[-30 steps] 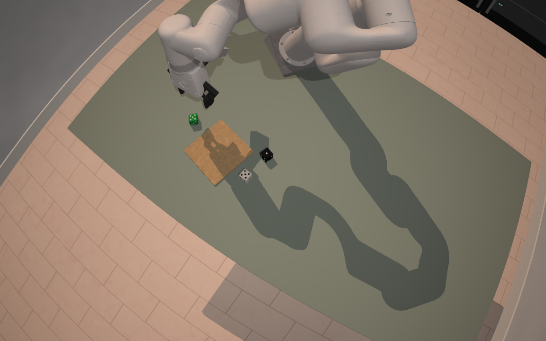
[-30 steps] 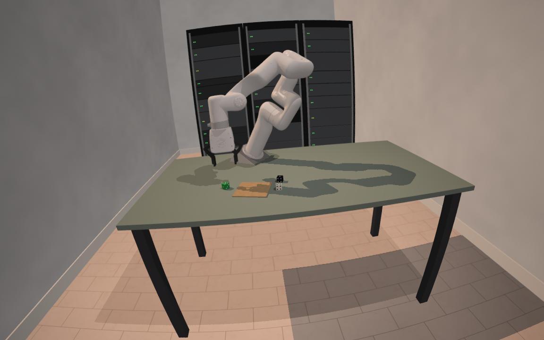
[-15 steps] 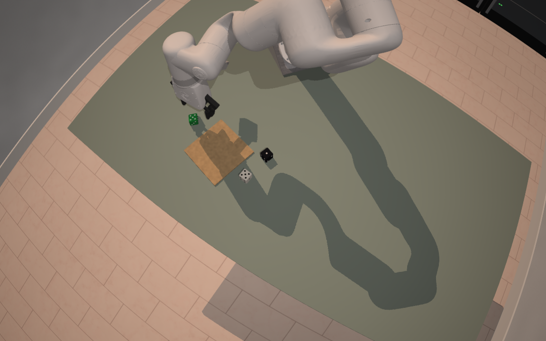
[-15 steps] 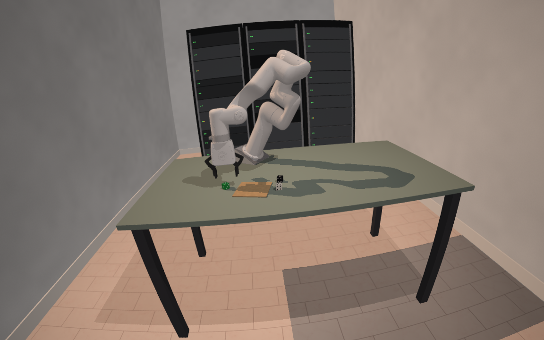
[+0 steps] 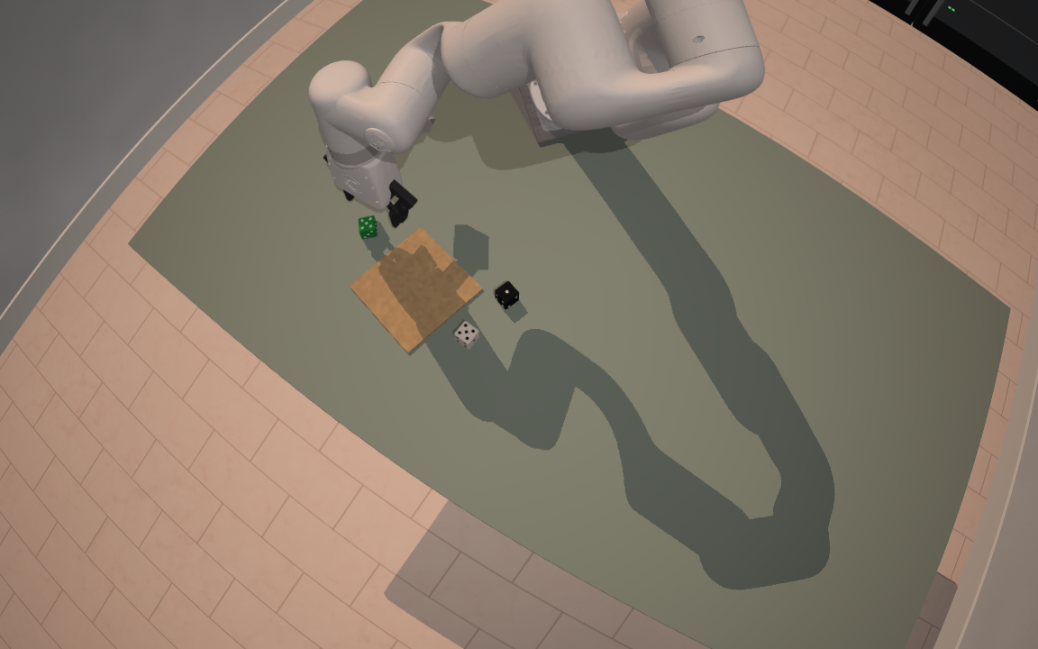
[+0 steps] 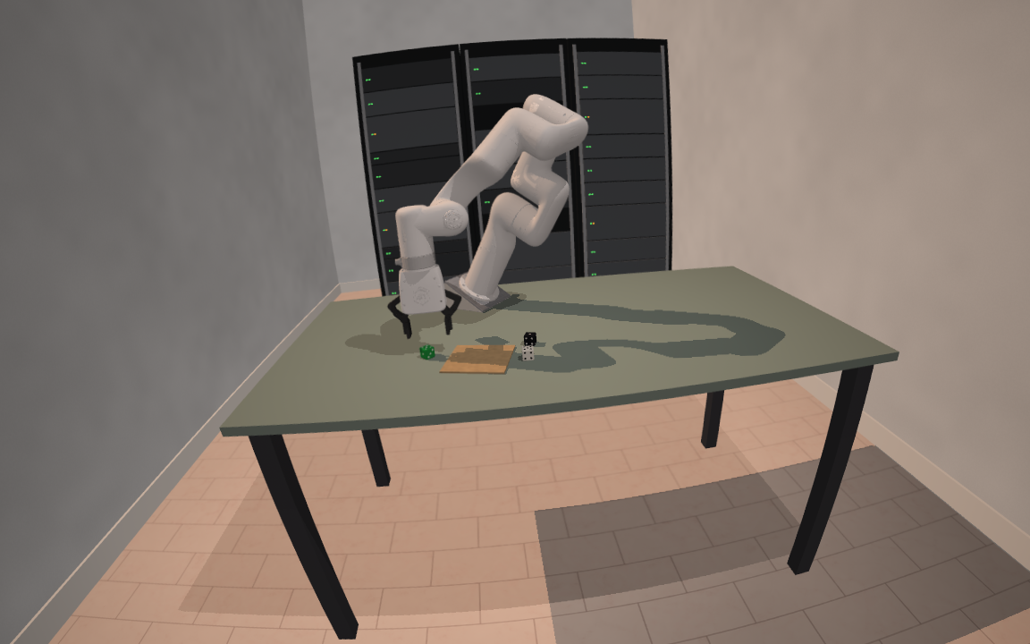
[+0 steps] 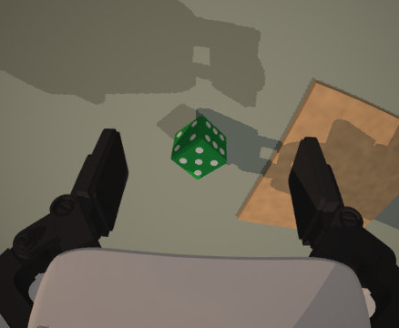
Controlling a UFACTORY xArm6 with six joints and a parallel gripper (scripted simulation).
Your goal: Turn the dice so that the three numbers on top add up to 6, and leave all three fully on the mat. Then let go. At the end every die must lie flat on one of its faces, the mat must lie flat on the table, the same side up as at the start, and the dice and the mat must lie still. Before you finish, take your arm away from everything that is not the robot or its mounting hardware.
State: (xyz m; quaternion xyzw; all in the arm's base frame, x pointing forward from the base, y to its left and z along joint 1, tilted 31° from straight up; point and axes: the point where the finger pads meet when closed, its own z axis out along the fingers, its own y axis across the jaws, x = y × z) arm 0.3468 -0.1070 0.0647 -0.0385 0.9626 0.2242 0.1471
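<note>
The green die lies 4 cm below my hand and 3 cm ahead of it. From my hand the other things lie so: white die (23 cm to the left, 5 cm ahead, 4 cm below); black die (23 cm to the left, 4 cm below, 3 cm behind); brown mat (12 cm to the left, 5 cm below, 5 cm ahead).
</note>
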